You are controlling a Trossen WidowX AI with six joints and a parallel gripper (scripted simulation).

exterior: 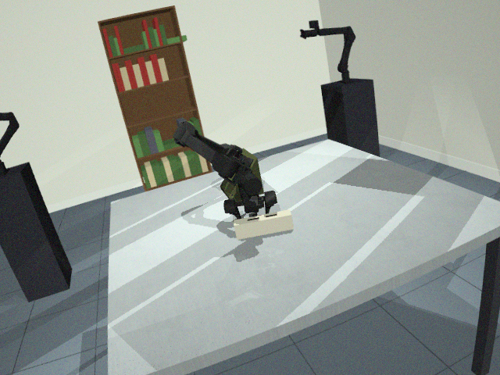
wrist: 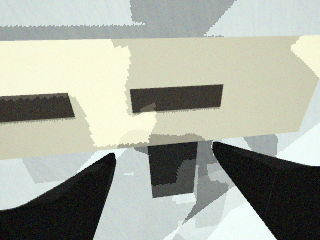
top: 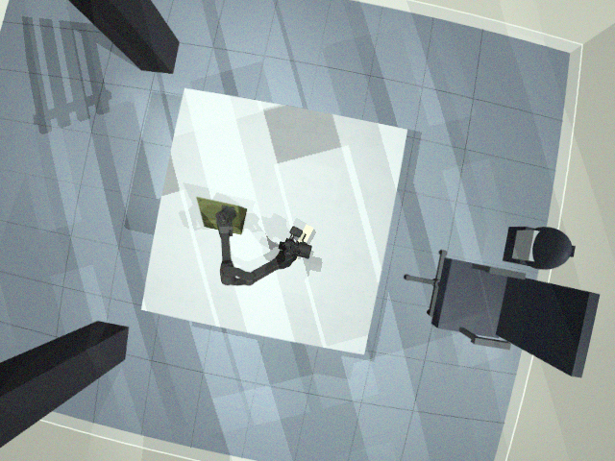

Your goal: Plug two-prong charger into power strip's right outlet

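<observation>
Now: the two-prong charger 20 mm ahead of my gripper tip, 10 mm to the right of it and 10 mm above it.
</observation>
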